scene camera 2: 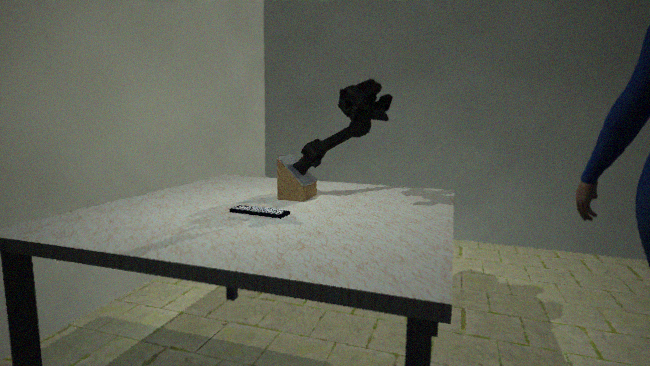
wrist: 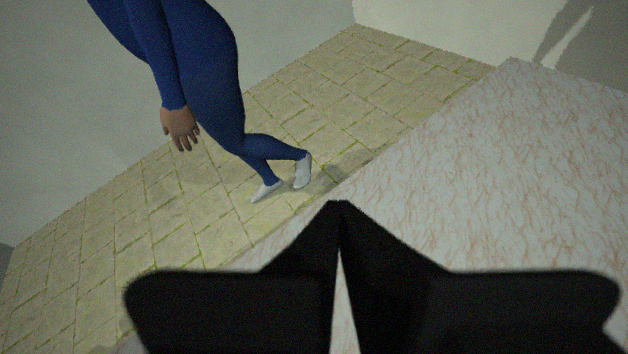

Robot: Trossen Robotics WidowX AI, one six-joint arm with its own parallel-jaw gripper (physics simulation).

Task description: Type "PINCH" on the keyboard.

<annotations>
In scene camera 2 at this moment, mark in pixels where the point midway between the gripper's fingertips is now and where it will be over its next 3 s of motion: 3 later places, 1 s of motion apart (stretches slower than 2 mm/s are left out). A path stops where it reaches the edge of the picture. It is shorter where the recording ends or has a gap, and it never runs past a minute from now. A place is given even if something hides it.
My gripper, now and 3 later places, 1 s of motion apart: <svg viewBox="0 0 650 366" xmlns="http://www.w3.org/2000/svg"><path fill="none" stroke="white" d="M387 119L382 119L376 114L371 110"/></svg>
</annotations>
